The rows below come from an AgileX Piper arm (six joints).
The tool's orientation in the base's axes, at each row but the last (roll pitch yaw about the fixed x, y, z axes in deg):
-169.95 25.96 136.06
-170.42 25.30 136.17
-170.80 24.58 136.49
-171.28 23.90 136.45
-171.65 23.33 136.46
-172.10 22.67 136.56
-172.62 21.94 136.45
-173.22 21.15 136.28
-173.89 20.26 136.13
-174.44 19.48 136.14
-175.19 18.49 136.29
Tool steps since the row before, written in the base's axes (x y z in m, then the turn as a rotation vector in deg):
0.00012 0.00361 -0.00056 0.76 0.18 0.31
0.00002 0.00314 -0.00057 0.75 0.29 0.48
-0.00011 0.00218 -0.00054 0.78 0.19 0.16
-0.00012 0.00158 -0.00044 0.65 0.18 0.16
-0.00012 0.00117 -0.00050 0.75 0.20 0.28
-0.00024 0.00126 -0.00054 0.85 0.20 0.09
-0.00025 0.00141 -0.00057 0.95 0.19 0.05
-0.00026 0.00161 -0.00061 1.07 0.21 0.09
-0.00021 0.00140 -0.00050 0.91 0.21 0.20
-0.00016 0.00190 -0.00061 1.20 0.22 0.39
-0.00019 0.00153 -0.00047 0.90 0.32 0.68
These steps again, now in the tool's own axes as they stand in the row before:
0.00242 0.00254 -0.00101 -0.52 0.63 -0.21
0.00220 0.00218 -0.00078 -0.51 0.67 -0.41
0.00166 0.00146 -0.00040 -0.46 0.67 -0.07
0.00125 0.00104 -0.00023 -0.38 0.57 -0.09
0.00102 0.00077 -0.00001 -0.48 0.64 -0.19
0.00117 0.00076 -0.00001 -0.48 0.74 0.00
0.00128 0.00086 -0.00001 -0.54 0.81 0.06
0.00143 0.00099 -0.00002 -0.62 0.90 0.04
0.00123 0.00087 -0.00001 -0.55 0.78 -0.09
0.00155 0.00126 -0.00002 -0.80 0.97 -0.23
0.00128 0.00098 -0.00002 -0.62 0.81 -0.58

